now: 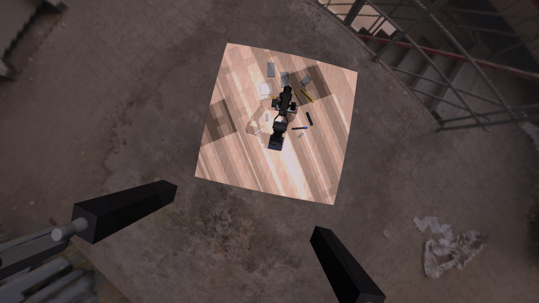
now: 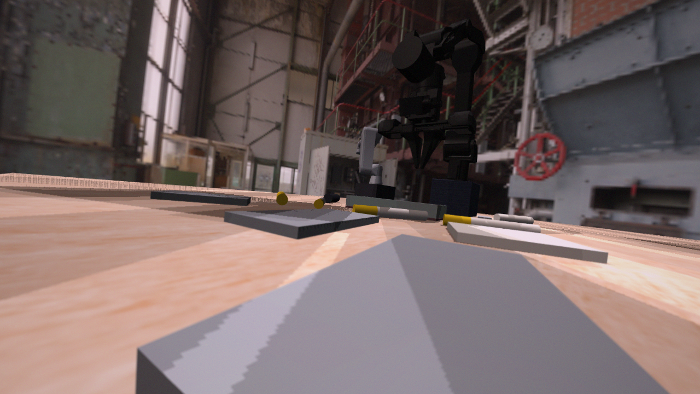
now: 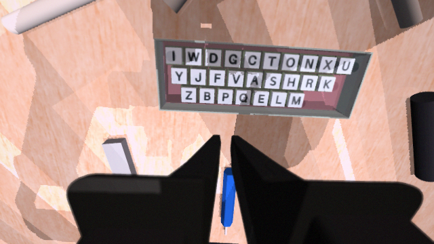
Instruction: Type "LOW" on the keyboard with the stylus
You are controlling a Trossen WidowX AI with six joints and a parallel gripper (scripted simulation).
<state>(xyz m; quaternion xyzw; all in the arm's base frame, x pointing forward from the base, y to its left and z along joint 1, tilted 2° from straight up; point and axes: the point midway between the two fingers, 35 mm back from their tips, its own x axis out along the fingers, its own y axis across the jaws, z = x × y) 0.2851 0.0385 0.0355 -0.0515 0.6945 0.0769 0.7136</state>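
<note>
Right now my gripper tip is 16 cm past the blue stylus, 9 cm above it and 5 cm to the left of it. From my gripper tip the other things lie so: stylus tip 20 cm behind, 9 cm below, 6 cm to the right; then short black cylinder 26 cm to the right, 8 cm below, 1 cm ahead.
</note>
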